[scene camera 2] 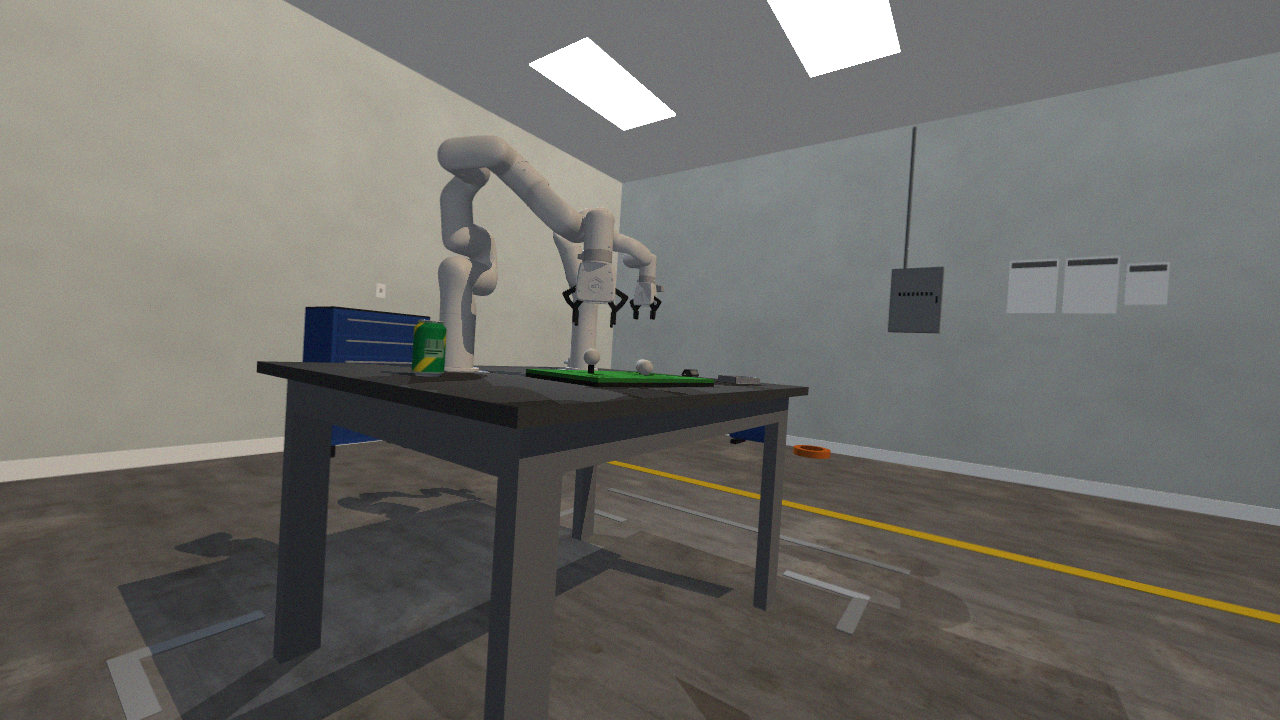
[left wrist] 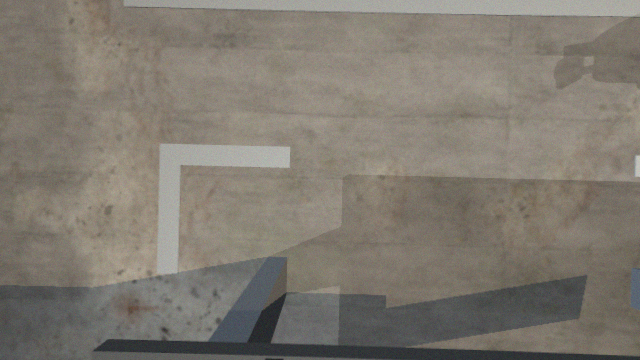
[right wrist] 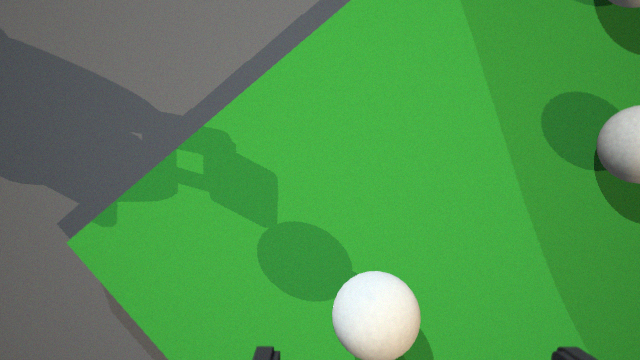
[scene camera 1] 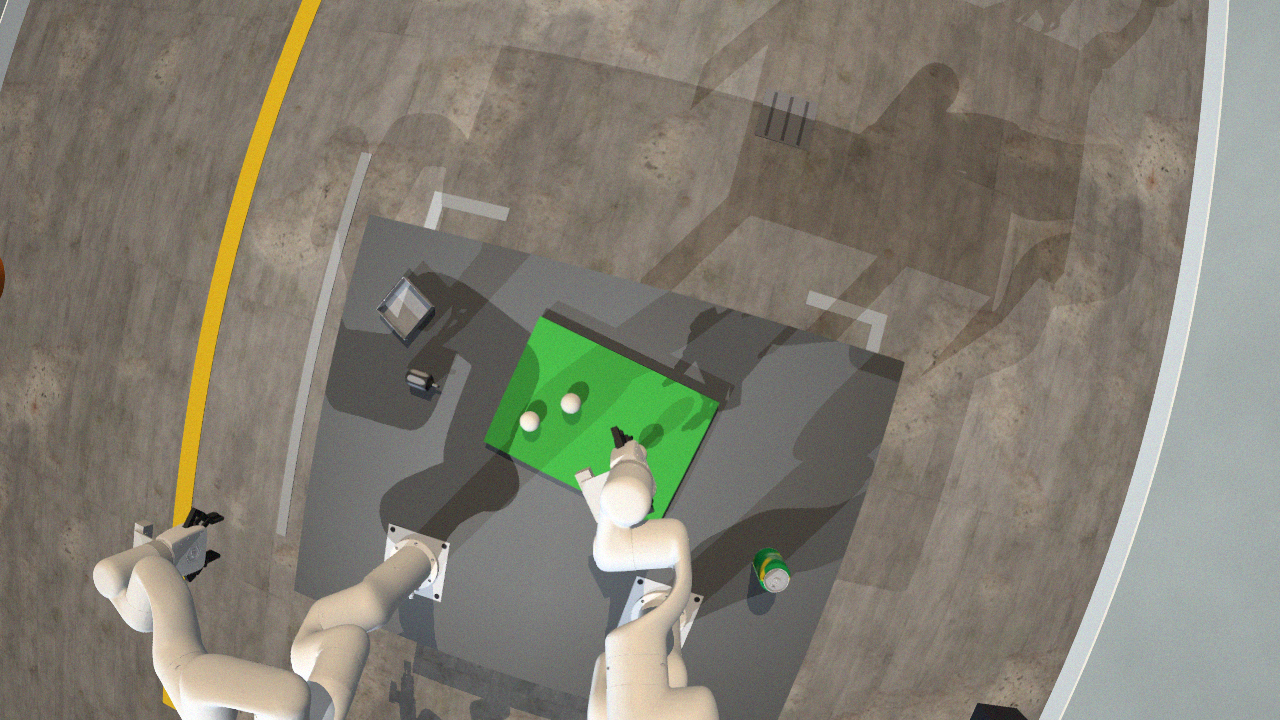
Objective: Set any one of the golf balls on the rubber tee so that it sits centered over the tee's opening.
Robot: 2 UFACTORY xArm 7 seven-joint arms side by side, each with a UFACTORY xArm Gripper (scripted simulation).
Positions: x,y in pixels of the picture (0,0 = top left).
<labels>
A green mat shows in scene camera 2 (pixel 589 377), in the right wrist view and in scene camera 1; in the left wrist view it is out of frame. One and the same spot on the green mat: (right wrist: pixel 457 152) is (scene camera 1: pixel 592 442).
</labels>
